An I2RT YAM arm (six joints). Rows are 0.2 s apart.
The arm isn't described. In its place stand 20 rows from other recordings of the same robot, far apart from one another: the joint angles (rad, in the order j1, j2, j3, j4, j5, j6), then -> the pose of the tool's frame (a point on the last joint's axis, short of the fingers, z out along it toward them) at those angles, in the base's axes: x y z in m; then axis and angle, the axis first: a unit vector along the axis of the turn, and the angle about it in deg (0 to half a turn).
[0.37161, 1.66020, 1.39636, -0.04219, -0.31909, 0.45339] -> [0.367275 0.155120 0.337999 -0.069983 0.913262 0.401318 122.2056]
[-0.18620, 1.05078, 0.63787, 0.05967, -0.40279, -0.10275] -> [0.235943 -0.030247 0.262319 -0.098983 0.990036 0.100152 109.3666]
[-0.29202, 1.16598, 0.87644, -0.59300, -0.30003, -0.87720] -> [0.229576 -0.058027 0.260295 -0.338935 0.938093 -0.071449 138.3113]
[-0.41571, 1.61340, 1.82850, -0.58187, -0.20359, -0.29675] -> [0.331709 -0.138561 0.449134 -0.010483 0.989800 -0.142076 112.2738]
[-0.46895, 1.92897, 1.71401, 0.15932, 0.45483, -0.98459] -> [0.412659 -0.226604 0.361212 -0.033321 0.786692 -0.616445 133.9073]
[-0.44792, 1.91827, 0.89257, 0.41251, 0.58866, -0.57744] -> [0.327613 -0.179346 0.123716 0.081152 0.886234 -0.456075 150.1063]
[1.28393, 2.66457, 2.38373, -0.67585, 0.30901, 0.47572] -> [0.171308 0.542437 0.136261 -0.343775 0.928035 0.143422 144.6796]
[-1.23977, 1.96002, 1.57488, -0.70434, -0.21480, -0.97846] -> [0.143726 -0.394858 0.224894 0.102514 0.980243 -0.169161 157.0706]
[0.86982, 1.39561, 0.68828, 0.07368, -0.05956, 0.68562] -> [0.183789 0.221057 0.195009 -0.100117 0.930546 0.352224 144.7244]
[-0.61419, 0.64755, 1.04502, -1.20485, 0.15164, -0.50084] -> [0.068501 -0.054885 0.344026 0.083895 0.960126 -0.266682 147.7184]
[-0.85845, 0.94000, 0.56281, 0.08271, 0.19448, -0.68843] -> [0.137548 -0.169796 0.260628 0.135075 0.851982 -0.505847 136.5993]
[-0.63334, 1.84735, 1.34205, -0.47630, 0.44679, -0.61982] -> [0.308862 -0.245862 0.213160 0.071025 0.937873 -0.339632 167.9406]
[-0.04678, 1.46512, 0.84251, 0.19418, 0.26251, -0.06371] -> [0.323967 -0.024415 0.236871 0.075060 0.983529 -0.164429 116.1133]
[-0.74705, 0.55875, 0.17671, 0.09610, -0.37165, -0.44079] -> [0.117865 -0.091534 0.187562 0.012935 0.967640 -0.252004 110.3917]
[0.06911, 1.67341, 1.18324, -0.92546, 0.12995, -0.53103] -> [0.307915 0.016690 0.205722 -0.289799 0.953665 -0.080868 173.0664]
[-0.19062, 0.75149, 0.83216, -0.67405, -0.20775, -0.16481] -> [0.155252 -0.022479 0.312433 -0.042457 0.999061 0.008595 123.1791]
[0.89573, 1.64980, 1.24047, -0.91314, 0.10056, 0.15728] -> [0.200504 0.244745 0.228149 -0.354963 0.934683 0.019205 164.8299]
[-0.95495, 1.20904, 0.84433, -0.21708, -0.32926, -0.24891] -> [0.163526 -0.211153 0.269906 0.257047 0.952141 -0.165390 124.2461]
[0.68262, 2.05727, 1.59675, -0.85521, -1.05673, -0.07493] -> [0.300631 0.284365 0.203197 0.376714 -0.772966 -0.510500 174.8655]
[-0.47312, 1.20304, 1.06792, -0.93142, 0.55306, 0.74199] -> [0.192942 -0.119774 0.294987 0.610985 0.754725 -0.238930 148.2835]
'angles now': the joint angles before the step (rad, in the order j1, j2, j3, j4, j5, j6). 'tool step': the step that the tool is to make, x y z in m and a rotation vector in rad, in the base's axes. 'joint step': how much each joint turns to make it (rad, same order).
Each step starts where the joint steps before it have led.
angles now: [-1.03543 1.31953 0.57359 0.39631 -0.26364 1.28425]
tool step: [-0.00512 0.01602 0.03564 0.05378 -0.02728 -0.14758]
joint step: [0.03505 -0.15057 0.06401 -0.22494 0.15352 0.11359]
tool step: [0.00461 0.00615 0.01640 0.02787 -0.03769 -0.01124]
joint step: [0.03108 -0.03181 0.04796 -0.07635 0.02321 0.05897]
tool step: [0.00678 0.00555 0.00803 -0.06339 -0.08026 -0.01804]
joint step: [0.04037 -0.01572 -0.01865 0.10408 0.04712 0.04467]
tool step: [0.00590 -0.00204 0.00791 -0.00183 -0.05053 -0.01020]
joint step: [0.01544 0.01585 0.02625 0.02303 0.01566 0.04411]
